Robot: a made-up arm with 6 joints.
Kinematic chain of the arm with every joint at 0, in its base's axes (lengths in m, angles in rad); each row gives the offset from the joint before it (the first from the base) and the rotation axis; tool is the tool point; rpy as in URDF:
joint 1: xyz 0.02 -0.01 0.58 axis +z
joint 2: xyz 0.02 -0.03 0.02 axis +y
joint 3: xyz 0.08 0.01 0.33 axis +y
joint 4: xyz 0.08 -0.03 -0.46 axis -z
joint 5: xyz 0 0 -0.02 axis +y
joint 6: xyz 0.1 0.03 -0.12 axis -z
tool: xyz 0.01 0.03 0.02 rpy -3.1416 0 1.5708
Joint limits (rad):
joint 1: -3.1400..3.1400
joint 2: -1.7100..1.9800
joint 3: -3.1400..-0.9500
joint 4: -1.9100..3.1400
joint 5: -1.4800..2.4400
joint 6: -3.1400..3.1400
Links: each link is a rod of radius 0.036 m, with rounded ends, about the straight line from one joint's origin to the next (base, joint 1, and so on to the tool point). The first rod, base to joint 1, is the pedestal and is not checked.
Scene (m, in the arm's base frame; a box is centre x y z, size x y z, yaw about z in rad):
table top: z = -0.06
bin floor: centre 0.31 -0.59 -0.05 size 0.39 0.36 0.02 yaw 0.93
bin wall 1: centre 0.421 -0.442 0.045 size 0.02 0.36 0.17 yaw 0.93
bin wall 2: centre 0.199 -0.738 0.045 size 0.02 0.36 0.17 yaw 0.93
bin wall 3: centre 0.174 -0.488 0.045 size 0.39 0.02 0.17 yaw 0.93
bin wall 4: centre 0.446 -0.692 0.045 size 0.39 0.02 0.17 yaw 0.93
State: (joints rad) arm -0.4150 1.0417 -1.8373 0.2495 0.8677 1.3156
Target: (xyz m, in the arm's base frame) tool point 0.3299 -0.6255 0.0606
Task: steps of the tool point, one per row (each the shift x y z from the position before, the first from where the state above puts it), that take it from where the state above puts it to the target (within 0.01 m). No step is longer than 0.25 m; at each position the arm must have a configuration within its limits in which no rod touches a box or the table.
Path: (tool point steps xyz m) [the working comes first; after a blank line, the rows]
Joints at the target: -1.0668 1.2656 -1.6512 0.2559 0.8743 1.3464
Straight joint move there: touches bin wall 1, bin wall 4.

1: -0.1513 -0.1674 -0.0386
2: -0.1880 -0.1129 -0.0347
3: -0.2058 -0.0507 -0.0299
4: 0.0404 0.0394 -0.0773
5: 0.0261 0.0510 -0.0731

